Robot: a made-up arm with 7 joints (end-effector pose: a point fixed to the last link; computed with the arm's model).
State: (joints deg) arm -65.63 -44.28 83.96 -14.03 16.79 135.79 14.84
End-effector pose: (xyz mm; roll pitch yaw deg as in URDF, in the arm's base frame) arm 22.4 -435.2 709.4 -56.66 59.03 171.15
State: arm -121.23 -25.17 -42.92 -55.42 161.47 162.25 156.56
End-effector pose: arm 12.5 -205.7 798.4 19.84 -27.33 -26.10
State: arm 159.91 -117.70 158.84 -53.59 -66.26 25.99 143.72
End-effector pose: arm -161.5 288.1 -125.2 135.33 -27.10 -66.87
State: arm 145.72 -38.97 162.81 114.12 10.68 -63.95 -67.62
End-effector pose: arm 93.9 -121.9 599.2 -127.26 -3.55 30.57
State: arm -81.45 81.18 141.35 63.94 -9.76 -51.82 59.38
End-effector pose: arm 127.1 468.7 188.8 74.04 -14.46 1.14
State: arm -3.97 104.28 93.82 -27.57 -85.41 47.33 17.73
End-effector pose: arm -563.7 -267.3 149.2 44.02 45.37 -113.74
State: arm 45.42 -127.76 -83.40 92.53 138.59 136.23 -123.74
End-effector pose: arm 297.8 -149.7 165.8 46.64 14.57 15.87
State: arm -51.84 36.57 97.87 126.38 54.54 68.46 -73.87
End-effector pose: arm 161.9 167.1 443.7 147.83 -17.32 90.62
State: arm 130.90 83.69 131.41 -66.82 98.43 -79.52 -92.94
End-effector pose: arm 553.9 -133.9 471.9 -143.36 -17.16 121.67
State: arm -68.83 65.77 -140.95 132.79 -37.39 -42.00 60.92
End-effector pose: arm -241.4 88.5 148.9 43.68 58.19 60.27
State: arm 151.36 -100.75 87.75 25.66 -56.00 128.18 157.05
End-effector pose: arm -498.4 313.6 301.1 36.66 64.77 -166.21
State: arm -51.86 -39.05 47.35 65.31 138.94 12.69 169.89
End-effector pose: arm 480.9 -143.9 565.5 16.47 -13.31 157.06
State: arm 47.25 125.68 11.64 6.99 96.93 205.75 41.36
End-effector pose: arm -347.5 -323.3 133.5 42.78 -52.23 102.30
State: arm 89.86 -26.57 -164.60 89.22 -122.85 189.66 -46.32
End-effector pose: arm 204.0 -12.8 797.7 160.81 46.69 161.46
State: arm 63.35 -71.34 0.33 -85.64 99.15 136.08 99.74
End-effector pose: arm 199.8 239.7 703.9 41.83 -20.81 80.29
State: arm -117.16 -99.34 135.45 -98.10 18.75 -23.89 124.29
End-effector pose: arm -379.3 -90.3 41.9 74.93 14.97 -31.95
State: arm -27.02 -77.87 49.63 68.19 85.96 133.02 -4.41
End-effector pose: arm 390.0 -51.3 230.3 -150.11 7.80 -123.26
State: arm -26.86 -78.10 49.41 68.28 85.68 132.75 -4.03
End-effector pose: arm 389.5 -51.0 227.5 -150.17 7.85 -123.14
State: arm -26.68 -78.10 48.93 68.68 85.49 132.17 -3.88
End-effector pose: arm 388.3 -50.9 224.7 -150.17 7.79 -122.52
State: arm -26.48 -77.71 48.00 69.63 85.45 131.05 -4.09
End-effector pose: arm 385.7 -51.2 221.6 -150.11 7.56 -121.06
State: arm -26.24 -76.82 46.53 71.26 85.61 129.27 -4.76
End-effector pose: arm 381.3 -52.1 218.5 -150.01 7.12 -118.62
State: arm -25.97 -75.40 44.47 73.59 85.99 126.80 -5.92
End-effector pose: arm 375.0 -54.2 215.3 -149.96 6.44 -115.25
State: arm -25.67 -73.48 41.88 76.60 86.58 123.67 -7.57
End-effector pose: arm 366.7 -57.7 212.2 -150.08 5.55 -111.10
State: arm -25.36 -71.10 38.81 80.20 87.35 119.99 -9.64
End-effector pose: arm 356.1 -63.2 209.6 -150.45 4.50 -106.50
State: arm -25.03 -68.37 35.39 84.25 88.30 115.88 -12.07
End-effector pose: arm 343.6 -70.6 207.5 -151.15 3.44 -101.74
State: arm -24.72 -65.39 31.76 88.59 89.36 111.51 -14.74
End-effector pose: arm 329.2 -79.8 206.6 -152.12 2.50 -97.17
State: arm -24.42 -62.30 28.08 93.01 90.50 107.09 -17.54
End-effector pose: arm 313.6 -90.0 206.8 -153.25 1.79 -93.06
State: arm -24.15 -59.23 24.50 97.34 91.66 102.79 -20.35
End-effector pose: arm 297.3 -100.5 208.4 -154.38 1.37 -89.58
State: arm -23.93 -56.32 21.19 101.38 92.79 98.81 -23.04
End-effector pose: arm 281.2 -110.4 210.9 -155.36 1.20 -86.81
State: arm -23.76 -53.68 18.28 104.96 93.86 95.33 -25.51
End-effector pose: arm 266.2 -118.8 214.2 -156.08 1.19 -84.75
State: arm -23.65 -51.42 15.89 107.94 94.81 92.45 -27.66
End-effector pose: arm 253.2 -125.3 217.7 -156.52 1.27 -83.29
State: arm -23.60 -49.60 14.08 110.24 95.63 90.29 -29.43
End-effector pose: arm 242.9 -130.0 221.0 -156.72 1.33 -82.33
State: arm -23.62 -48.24 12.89 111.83 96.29 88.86 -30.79
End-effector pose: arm 235.8 -132.9 223.9 -156.73 1.31 -81.74
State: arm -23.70 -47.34 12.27 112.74 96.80 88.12 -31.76
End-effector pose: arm 231.7 -134.3 226.2 -156.63 1.20 -81.43
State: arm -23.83 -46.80 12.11 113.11 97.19 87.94 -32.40
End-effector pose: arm 230.1 -134.7 228.1 -156.45 0.99 -81.32
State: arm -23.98 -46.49 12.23 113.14 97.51 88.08 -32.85
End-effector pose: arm 230.2 -134.4 229.7 -156.24 0.74 -81.31
